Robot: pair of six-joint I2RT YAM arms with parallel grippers.
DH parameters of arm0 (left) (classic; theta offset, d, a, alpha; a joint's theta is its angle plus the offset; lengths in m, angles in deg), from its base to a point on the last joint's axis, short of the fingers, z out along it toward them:
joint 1: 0 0.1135 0.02 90
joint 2: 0 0 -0.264 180
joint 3: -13.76 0 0.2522 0
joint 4: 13.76 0 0.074 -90
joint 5: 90 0 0 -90
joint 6: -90 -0.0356 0 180
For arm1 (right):
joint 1: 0 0.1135 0.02 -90
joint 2: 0 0 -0.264 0
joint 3: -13.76 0 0.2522 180
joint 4: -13.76 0 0.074 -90
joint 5: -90 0 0 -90
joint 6: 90 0.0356 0 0
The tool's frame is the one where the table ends.
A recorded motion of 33 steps. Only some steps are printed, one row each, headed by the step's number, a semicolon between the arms.
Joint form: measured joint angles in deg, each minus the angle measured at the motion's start. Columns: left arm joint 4, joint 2, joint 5, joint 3, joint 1, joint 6; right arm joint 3, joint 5, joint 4, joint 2, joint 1, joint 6.
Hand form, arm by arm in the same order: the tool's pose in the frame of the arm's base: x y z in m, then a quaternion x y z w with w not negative. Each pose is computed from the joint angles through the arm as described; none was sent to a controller.
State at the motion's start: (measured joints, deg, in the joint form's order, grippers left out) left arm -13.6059 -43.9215 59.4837 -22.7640 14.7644 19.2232; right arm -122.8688 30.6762 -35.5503 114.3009 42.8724 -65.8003
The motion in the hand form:
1: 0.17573 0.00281 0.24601 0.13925 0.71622 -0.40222 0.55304; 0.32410 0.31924 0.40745 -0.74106 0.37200 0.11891 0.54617
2: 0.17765 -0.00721 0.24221 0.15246 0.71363 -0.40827 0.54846; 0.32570 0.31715 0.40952 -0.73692 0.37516 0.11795 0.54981
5: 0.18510 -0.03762 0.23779 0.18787 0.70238 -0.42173 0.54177; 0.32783 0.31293 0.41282 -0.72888 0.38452 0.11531 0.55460
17: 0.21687 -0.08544 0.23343 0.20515 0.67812 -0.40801 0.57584; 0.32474 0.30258 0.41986 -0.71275 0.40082 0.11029 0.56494
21: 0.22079 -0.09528 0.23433 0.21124 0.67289 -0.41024 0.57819; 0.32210 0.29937 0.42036 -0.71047 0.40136 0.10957 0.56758
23: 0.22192 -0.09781 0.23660 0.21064 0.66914 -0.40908 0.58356; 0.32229 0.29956 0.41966 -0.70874 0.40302 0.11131 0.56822
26: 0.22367 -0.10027 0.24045 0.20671 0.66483 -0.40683 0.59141; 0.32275 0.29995 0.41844 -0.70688 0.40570 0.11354 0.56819
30: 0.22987 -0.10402 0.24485 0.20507 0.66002 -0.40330 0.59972; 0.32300 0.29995 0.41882 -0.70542 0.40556 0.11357 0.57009
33: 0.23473 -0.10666 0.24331 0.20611 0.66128 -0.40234 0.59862; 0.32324 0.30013 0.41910 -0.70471 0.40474 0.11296 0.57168
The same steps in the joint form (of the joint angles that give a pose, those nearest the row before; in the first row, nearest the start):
1: -2.71 -0.68 -1.88 1.42 -4.00 -0.06; -0.68 -0.04 0.39 -0.07 -0.59 0.87
2: -4.53 -1.40 -3.74 2.21 -7.56 -0.11; -0.83 -0.09 0.72 -0.15 -0.92 1.38
5: -10.38 -5.11 -9.97 2.78 -18.01 -0.15; -0.79 -0.55 1.20 -0.52 -1.46 2.49
17: -27.74 -20.57 -23.71 -0.11 -31.15 -0.90; 1.94 -1.73 3.10 -3.15 -2.12 4.76
21: -29.53 -22.80 -25.27 -1.18 -33.33 -1.09; 3.74 -1.79 4.07 -4.39 -2.21 5.01
23: -30.18 -23.19 -26.14 -1.64 -33.92 -1.07; 4.06 -1.77 4.48 -4.46 -2.21 5.40
26: -30.80 -23.54 -27.43 -2.36 -34.49 -0.87; 4.39 -1.77 4.87 -4.46 -2.21 5.88
30: -31.74 -25.18 -28.52 -3.98 -34.95 -1.03; 4.46 -1.77 5.22 -4.48 -2.23 6.05
33: -32.44 -26.93 -28.68 -4.74 -35.15 -1.25; 4.46 -1.79 5.49 -4.46 -2.23 6.08

